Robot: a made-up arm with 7 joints. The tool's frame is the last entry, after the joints.
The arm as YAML. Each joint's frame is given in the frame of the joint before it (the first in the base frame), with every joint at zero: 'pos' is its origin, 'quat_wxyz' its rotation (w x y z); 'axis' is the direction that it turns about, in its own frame. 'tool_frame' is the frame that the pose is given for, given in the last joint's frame.
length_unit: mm
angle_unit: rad
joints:
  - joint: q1
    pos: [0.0, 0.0, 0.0]
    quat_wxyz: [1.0, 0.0, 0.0, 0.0]
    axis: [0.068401, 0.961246, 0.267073]
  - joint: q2
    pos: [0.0, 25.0, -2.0]
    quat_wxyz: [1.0, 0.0, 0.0, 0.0]
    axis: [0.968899, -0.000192, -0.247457]
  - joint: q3
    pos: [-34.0, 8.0, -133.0]
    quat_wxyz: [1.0, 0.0, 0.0, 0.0]
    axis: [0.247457, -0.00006, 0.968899]
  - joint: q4
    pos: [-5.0, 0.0, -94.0]
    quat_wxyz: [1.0, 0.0, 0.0, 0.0]
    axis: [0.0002, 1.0, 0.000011]
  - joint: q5
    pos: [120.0, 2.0, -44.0]
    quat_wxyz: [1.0, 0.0, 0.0, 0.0]
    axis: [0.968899, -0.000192, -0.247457]
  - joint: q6
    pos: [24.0, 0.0, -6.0]
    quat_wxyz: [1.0, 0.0, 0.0, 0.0]
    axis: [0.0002, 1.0, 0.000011]
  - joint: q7
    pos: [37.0, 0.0, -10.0]
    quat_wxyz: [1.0, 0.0, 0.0, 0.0]
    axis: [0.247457, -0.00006, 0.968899]
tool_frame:
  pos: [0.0, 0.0, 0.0]
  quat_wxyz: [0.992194, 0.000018, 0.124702, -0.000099]
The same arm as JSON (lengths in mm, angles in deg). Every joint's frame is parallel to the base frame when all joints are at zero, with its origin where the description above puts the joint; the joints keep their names.
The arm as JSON. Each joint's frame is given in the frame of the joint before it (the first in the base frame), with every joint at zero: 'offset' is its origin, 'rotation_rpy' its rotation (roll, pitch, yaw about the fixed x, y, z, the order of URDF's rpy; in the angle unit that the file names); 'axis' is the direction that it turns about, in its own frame. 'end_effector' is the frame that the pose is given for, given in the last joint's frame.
{"length_unit": "mm", "angle_unit": "deg", "chain": [{"id": "q1", "offset": [0.0, 0.0, 0.0], "rotation_rpy": [0.0, 0.0, 0.0], "axis": [0.068403, 0.961235, 0.26711]}, {"id": "q2", "offset": [0.0, 25.0, -2.0], "rotation_rpy": [0.0, 0.0, 0.0], "axis": [0.968889, -0.0002, -0.247497]}, {"id": "q3", "offset": [-34.0, 8.0, -133.0], "rotation_rpy": [0.0, 0.0, 0.0], "axis": [0.247497, -0.0001, 0.968889]}, {"id": "q4", "offset": [-5.0, 0.0, -94.0], "rotation_rpy": [0.0, 0.0, 0.0], "axis": [0.0002, 1.0, 0.0]}, {"id": "q5", "offset": [120.0, 2.0, -44.0], "rotation_rpy": [0.0, 0.0, 0.0], "axis": [0.968889, -0.0002, -0.247497]}, {"id": "q6", "offset": [24.0, 0.0, -6.0], "rotation_rpy": [0.0, 0.0, 0.0], "axis": [0.0002, 1.0, 0.0]}, {"id": "q7", "offset": [37.0, 0.0, -10.0], "rotation_rpy": [0.0, 0.0, 0.0], "axis": [0.247497, -0.0001, 0.968889]}], "end_effector": {"offset": [0.0, 0.0, 0.0], "rotation_rpy": [0.0, 14.33, -0.01]}}
